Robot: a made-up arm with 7 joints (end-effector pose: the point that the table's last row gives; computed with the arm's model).
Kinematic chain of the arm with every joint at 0, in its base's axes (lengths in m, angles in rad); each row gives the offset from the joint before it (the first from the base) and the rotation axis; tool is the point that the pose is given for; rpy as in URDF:
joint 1: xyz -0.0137 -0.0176 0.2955 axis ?
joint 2: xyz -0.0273 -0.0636 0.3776 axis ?
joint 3: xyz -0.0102 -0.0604 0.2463 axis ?
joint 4: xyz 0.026 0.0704 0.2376 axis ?
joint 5: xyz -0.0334 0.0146 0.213 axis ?
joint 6: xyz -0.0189 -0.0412 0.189 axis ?
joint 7: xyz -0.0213 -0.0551 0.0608 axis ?
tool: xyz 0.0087 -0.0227 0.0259 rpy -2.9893 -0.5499 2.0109
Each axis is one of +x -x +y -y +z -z.
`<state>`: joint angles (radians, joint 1 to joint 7).
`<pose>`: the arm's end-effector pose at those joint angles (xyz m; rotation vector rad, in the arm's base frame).
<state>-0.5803 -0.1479 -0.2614 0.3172 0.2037 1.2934 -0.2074</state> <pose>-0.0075 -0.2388 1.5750 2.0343 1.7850 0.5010</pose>
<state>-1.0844 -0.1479 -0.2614 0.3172 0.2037 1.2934 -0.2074</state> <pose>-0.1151 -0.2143 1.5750 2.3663 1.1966 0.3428</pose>
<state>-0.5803 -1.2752 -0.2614 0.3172 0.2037 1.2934 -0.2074</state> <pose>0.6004 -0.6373 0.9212 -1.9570 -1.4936 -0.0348</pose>
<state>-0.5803 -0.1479 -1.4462 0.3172 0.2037 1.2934 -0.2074</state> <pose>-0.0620 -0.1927 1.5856 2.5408 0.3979 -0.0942</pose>
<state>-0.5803 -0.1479 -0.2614 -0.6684 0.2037 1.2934 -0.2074</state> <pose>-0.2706 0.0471 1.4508 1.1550 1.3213 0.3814</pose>
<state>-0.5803 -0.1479 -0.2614 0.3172 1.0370 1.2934 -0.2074</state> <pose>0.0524 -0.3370 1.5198 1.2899 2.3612 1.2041</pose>
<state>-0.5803 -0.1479 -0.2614 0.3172 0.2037 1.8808 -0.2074</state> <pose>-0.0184 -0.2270 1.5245 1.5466 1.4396 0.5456</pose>
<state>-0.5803 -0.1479 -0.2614 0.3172 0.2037 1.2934 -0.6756</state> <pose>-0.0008 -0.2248 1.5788 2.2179 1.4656 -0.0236</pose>
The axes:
joint 1: +z
joint 2: -y
joint 3: +z
joint 4: +y
joint 5: +z
joint 6: -y
joint 7: +x

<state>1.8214 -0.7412 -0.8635 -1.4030 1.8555 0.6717 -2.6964</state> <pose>-0.2636 0.1345 1.2702 -0.2574 0.3486 1.2656</pose>
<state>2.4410 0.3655 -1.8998 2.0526 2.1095 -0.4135 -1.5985</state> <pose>0.4737 0.3332 0.8823 1.6946 -1.6317 -0.6466</pose>
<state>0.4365 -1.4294 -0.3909 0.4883 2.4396 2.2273 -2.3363</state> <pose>0.7414 0.1944 0.5388 -1.6489 -1.6111 0.5687</pose>
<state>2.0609 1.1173 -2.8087 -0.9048 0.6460 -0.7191 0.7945</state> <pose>0.3000 -0.5732 1.2699 -0.9027 -0.9812 -0.9660</pose>
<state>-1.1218 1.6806 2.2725 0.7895 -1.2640 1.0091 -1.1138</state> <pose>-0.4396 0.7619 0.2916 0.2442 -0.0651 -1.0126</pose>
